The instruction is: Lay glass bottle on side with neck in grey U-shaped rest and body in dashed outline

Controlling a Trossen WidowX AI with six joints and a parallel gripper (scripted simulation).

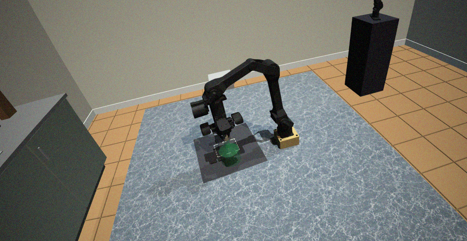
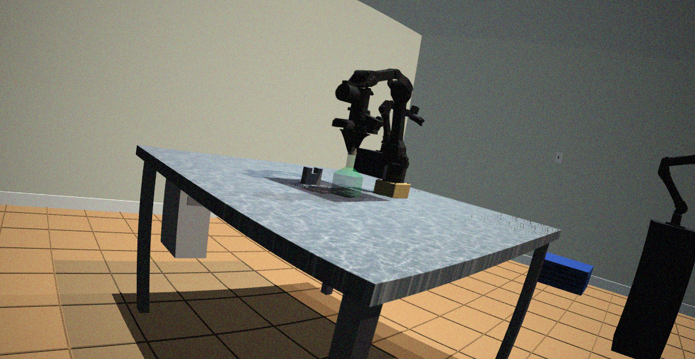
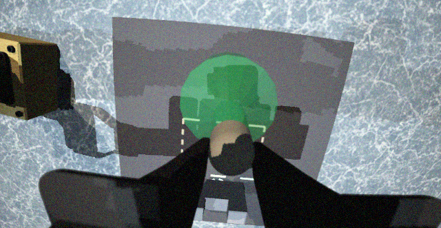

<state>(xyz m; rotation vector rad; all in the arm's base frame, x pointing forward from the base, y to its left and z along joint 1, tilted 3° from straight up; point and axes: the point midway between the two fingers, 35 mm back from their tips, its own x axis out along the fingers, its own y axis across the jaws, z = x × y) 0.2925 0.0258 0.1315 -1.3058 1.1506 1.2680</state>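
Now: the dark mat 140 mm below my gripper tip, 70 mm to the right of it and 10 mm ahead of it. The rest, counted from my gripper tip: green glass bottle 50 mm below.
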